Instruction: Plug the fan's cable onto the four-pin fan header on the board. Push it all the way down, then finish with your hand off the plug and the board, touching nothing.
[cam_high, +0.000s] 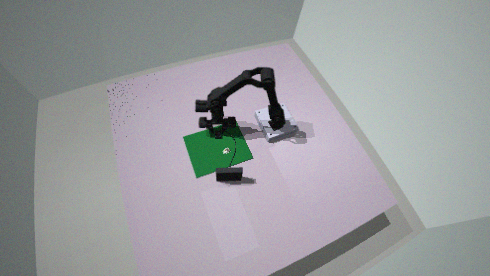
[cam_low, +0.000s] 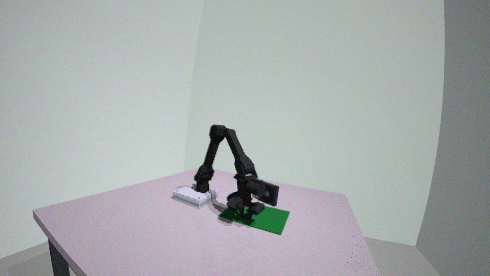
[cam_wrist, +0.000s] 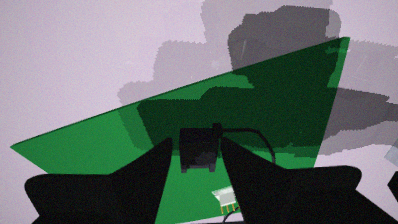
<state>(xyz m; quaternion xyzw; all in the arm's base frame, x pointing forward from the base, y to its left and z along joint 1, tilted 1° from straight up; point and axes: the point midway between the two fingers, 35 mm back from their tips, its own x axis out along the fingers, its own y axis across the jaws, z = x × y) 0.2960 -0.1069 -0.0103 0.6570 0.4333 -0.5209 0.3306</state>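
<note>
Right now the green board is 70 mm to the left of my gripper tip, 30 mm ahead of it and 20 mm below it. Round my gripper tip: white four-pin fan header 110 mm to the left, 10 mm below; then black fan plug 10 mm to the left; then black fan 240 mm to the left, 50 mm ahead, 50 mm above.
</note>
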